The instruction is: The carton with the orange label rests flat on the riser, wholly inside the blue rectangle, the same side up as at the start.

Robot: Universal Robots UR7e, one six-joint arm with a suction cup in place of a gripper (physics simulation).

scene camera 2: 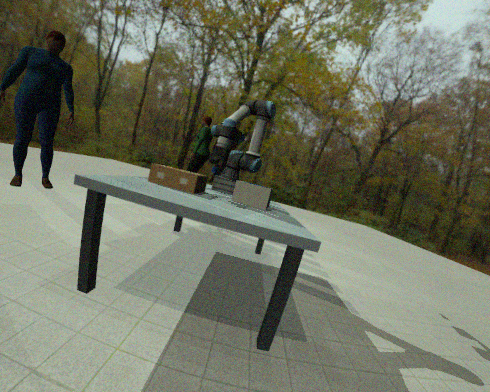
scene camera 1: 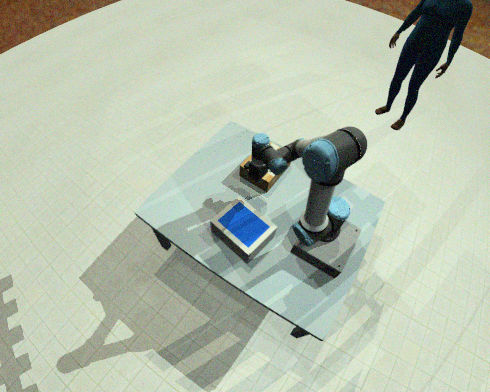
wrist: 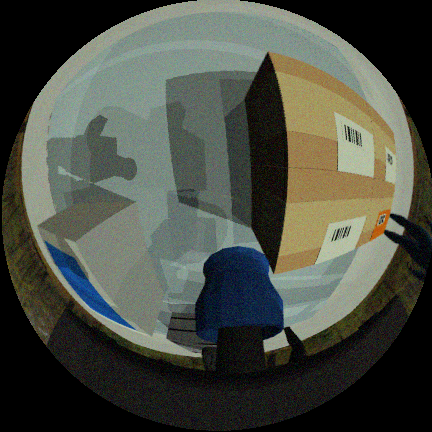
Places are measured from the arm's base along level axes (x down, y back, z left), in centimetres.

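Pixels of known places: hand, tool point: (scene camera 2: 214, 172) (wrist: 235, 272); arm's base, link origin: (scene camera 2: 229, 179).
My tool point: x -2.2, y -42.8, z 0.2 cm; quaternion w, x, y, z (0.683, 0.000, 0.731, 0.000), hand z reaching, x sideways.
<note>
For each thing: its top centre in the pictures, then the offset to it from my tool point. "spot": a spot on its surface instead. Level surfaces: height alone.
- carton with the orange label, surface spot: (wrist: 380, 226) spot: dx +3.0, dy +1.1, dz -26.4 cm
- grey-white riser, top centre: (wrist: 84, 292) (scene camera 1: 243, 223) (scene camera 2: 256, 184) dx +0.7, dy +10.9, dz +24.7 cm
- blue rectangle, top centre: (wrist: 84, 292) (scene camera 1: 243, 223) dx +0.7, dy +10.9, dz +24.7 cm
- glass-like table, surface height: dx +12.7 cm
The carton with the orange label (wrist: 380, 226) sits at the far right corner of a tight block of several brown cartons (scene camera 2: 176, 179) on the table, label up in the wrist view. The arm hides its label in scene camera 1. The grey-white riser (scene camera 1: 262, 239) (scene camera 2: 251, 196) (wrist: 120, 250) stands apart from the block, and its top bears the blue rectangle (scene camera 1: 242, 225) (wrist: 85, 287) with no carton on it. My suction cup (wrist: 238, 257) is off and holds nothing. It hangs low by the block; whether it touches a carton is hidden.
The glass-like table (scene camera 1: 175, 187) (scene camera 2: 150, 192) carries the riser, the cartons and the robot base (scene camera 1: 325, 250). The other cartons adjoin the orange-labelled one. A person in dark blue (scene camera 1: 425, 55) (scene camera 2: 40, 100) stands off the table, and one in green (scene camera 2: 202, 142) stands behind it.
</note>
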